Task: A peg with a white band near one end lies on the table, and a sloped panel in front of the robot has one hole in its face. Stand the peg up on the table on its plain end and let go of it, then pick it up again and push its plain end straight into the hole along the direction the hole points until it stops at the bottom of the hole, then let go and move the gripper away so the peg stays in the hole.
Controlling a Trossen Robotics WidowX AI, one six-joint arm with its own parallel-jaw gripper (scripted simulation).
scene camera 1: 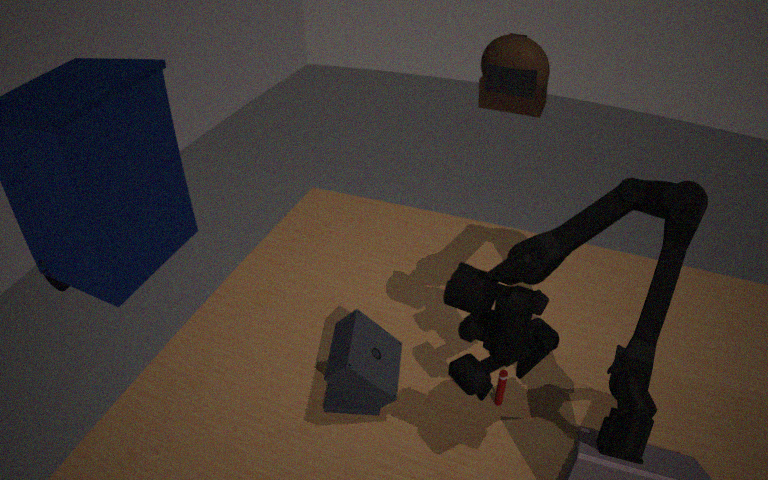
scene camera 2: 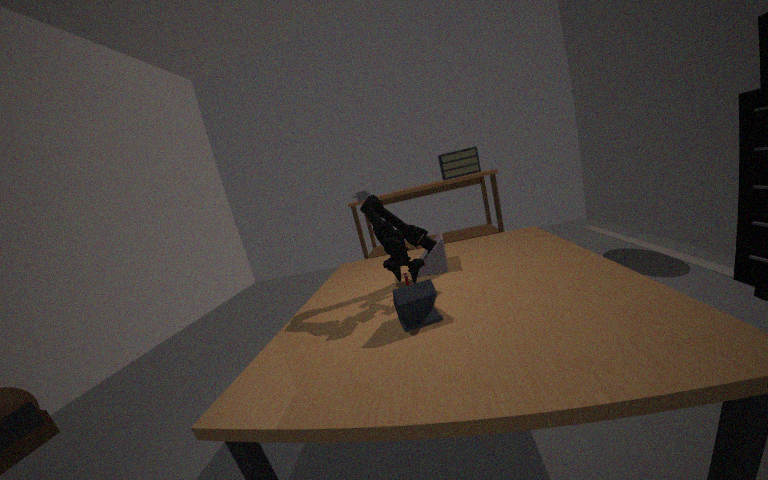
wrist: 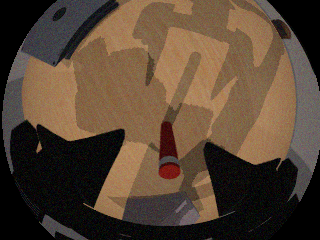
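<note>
Holding nothing, my gripper is open, and the wrist view has it in sight too. I also see a red peg.
</note>
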